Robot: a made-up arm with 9 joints. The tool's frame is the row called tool. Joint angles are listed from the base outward.
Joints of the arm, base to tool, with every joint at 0 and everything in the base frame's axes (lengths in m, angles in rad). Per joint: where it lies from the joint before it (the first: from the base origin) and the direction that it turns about. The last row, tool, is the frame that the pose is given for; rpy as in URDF.
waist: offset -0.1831 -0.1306 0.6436 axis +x
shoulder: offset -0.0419 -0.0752 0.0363 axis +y
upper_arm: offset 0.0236 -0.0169 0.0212 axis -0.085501 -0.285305 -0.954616
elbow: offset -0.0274 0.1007 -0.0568 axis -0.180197 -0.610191 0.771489
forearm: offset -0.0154 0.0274 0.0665 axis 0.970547 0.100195 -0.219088
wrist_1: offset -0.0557 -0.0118 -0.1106 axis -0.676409 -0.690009 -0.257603
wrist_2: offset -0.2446 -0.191 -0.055 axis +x
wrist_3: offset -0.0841 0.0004 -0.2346 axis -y
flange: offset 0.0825 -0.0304 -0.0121 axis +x
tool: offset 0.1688 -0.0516 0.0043 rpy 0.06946 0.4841 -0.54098
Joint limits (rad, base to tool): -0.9..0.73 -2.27..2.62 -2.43..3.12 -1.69..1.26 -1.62..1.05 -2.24..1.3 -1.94..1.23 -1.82..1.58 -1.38..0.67
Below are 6 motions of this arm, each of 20 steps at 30 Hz.
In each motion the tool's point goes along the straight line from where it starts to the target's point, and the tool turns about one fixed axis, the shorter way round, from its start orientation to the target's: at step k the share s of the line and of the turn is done. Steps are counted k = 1, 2, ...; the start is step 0. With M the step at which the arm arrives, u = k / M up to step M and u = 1 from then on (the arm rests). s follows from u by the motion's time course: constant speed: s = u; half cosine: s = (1 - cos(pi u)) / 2; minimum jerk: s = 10 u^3 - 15 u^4 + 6 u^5.
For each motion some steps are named. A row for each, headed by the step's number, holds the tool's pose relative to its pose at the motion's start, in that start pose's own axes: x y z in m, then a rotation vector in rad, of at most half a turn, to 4 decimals.
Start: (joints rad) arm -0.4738 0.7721 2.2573 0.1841 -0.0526 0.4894 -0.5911 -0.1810 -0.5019
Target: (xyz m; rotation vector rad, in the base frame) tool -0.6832 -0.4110 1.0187 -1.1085 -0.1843 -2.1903
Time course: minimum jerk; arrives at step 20
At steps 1, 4, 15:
1: 0.0002 0.0006 0.0001 0.0007 0.0005 0.0014
4: 0.0095 0.0295 0.0070 0.0331 0.0238 0.0680
15: 0.1473 0.4570 0.1090 0.5127 0.3687 1.0526

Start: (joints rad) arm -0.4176 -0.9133 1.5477 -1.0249 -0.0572 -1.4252 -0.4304 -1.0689 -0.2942
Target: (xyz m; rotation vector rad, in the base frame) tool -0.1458 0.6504 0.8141 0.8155 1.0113 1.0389
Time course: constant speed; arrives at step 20
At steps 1, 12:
1: -0.0088 0.0071 -0.0138 -0.0107 0.0333 0.0077
12: -0.1052 0.0846 -0.1654 -0.1285 0.4001 0.0924

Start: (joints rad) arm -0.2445 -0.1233 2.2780 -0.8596 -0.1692 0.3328 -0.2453 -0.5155 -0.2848
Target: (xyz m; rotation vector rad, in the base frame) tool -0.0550 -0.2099 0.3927 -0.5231 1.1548 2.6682
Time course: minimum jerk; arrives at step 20
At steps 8, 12, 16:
8: -0.0245 0.0424 0.0721 0.3571 -0.1833 0.1293
12: -0.0527 0.0911 0.1551 0.7677 -0.3941 0.2780
16: -0.0727 0.1258 0.2140 1.0597 -0.5440 0.3837

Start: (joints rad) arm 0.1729 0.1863 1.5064 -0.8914 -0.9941 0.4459 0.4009 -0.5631 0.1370
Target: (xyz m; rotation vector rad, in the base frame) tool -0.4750 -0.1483 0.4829 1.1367 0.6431 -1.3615
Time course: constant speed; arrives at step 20
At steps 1, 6, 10, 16, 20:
1: -0.0004 0.0097 0.0062 0.0025 0.0129 0.0564
6: -0.0026 0.0582 0.0371 0.0147 0.0772 0.3384
10: -0.0043 0.0970 0.0618 0.0245 0.1287 0.5640
16: -0.0068 0.1552 0.0988 0.0392 0.2059 0.9024
20: -0.0085 0.1940 0.1235 0.0490 0.2574 1.1280

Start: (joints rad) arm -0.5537 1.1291 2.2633 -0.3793 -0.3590 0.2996 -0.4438 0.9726 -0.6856
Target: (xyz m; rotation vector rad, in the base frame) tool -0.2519 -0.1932 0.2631 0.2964 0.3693 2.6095
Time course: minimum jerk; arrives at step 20
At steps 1, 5, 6, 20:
1: -0.0002 0.0000 0.0002 -0.0007 0.0021 0.0003
5: -0.0135 0.0034 0.0152 -0.0606 0.1914 0.0281
6: -0.0212 0.0054 0.0239 -0.0955 0.3015 0.0443
20: -0.1300 0.0329 0.1465 -0.5854 1.8490 0.2715

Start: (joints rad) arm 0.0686 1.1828 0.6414 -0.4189 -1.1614 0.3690 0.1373 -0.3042 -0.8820
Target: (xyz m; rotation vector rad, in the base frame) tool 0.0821 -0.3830 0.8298 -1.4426 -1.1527 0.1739
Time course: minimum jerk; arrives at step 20
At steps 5, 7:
5: 0.0203 -0.0231 0.0238 0.0792 -0.1106 -0.1614
7: 0.0461 -0.0525 0.0540 0.1799 -0.2513 -0.3667

